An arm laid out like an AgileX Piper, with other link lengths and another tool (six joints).
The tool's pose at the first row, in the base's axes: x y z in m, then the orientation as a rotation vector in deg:
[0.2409, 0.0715, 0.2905, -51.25, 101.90, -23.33]
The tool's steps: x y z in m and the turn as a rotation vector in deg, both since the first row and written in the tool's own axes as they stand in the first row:
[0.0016, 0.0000, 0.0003, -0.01, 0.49, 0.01]
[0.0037, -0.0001, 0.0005, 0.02, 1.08, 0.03]
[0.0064, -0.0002, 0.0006, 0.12, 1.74, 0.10]
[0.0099, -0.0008, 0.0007, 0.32, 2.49, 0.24]
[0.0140, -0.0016, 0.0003, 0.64, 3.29, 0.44]
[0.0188, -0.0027, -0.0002, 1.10, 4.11, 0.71]
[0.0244, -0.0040, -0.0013, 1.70, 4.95, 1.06]
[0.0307, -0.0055, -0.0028, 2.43, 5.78, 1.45]
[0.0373, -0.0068, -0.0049, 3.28, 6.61, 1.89]
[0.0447, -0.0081, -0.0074, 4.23, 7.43, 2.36]
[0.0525, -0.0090, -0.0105, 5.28, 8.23, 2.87]
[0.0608, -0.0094, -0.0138, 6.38, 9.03, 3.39]
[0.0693, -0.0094, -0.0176, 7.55, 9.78, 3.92]
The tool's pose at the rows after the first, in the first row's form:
[0.2409, 0.0704, 0.2893, -51.22, 102.35, -23.57]
[0.2408, 0.0688, 0.2879, -51.14, 102.89, -23.88]
[0.2405, 0.0667, 0.2862, -50.96, 103.48, -24.26]
[0.2402, 0.0638, 0.2842, -50.64, 104.15, -24.73]
[0.2395, 0.0602, 0.2822, -50.17, 104.84, -25.29]
[0.2386, 0.0558, 0.2800, -49.53, 105.52, -25.93]
[0.2372, 0.0507, 0.2776, -48.71, 106.20, -26.65]
[0.2354, 0.0449, 0.2750, -47.76, 106.83, -27.46]
[0.2328, 0.0388, 0.2723, -46.66, 107.42, -28.33]
[0.2298, 0.0322, 0.2693, -45.46, 107.97, -29.26]
[0.2261, 0.0254, 0.2659, -44.15, 108.47, -30.24]
[0.2218, 0.0186, 0.2620, -42.79, 108.93, -31.25]
[0.2170, 0.0118, 0.2579, -41.36, 109.32, -32.29]

